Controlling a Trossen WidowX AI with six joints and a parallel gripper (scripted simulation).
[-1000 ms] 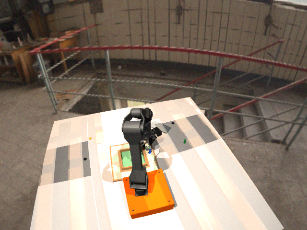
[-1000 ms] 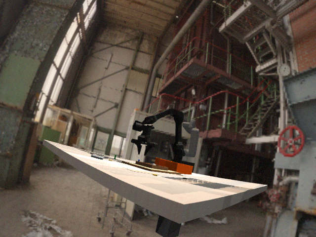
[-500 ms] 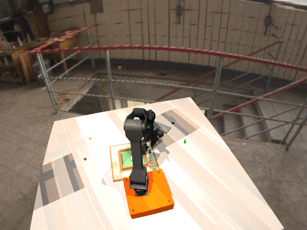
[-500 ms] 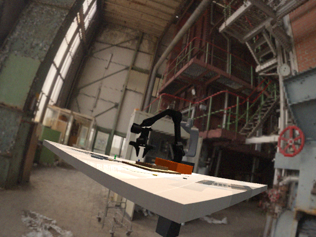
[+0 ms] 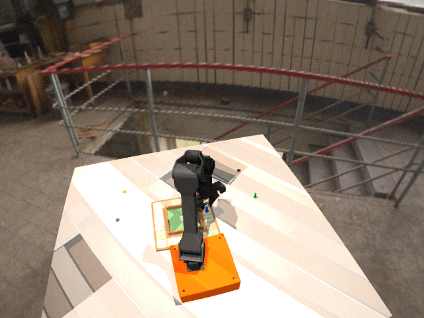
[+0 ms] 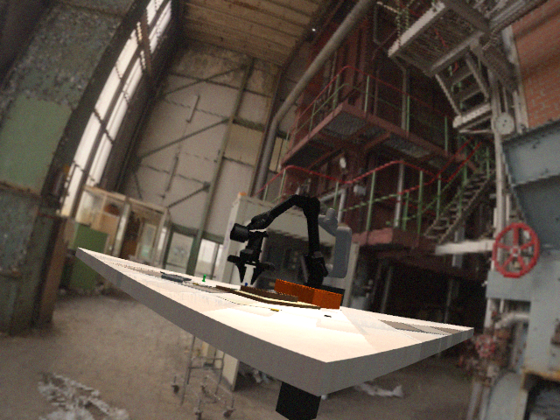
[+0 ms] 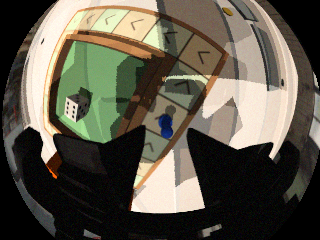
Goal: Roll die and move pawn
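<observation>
Now: the blue pawn 1 cm below my gripper tip. The rest, counted from my gripper tip: green pawn (6 cm ahead, 25 cm to the right, 2 cm below); then die (4 cm behind, 11 cm to the left, 1 cm below).
</observation>
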